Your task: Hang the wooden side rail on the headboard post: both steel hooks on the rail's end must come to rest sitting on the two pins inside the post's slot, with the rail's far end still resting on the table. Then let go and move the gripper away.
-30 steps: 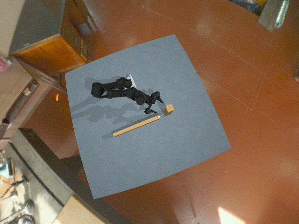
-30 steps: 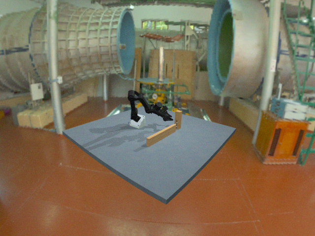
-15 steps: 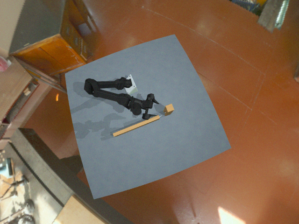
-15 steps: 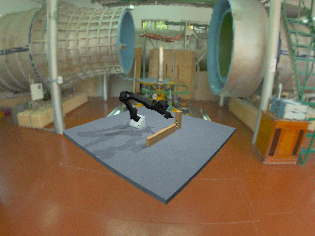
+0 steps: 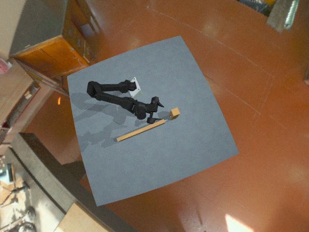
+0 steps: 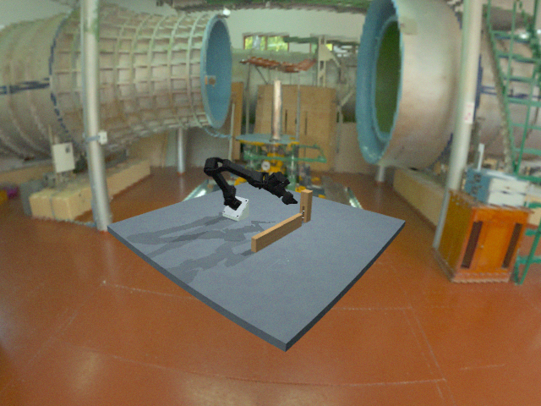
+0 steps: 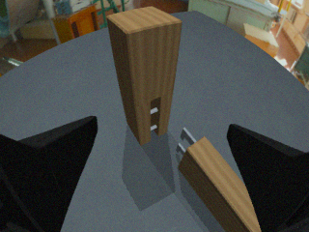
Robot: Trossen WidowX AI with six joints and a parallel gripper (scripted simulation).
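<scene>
Now: the wooden headboard post 80 mm to the left of my gripper tip, 60 mm below it and 20 mm ahead of it.
</scene>
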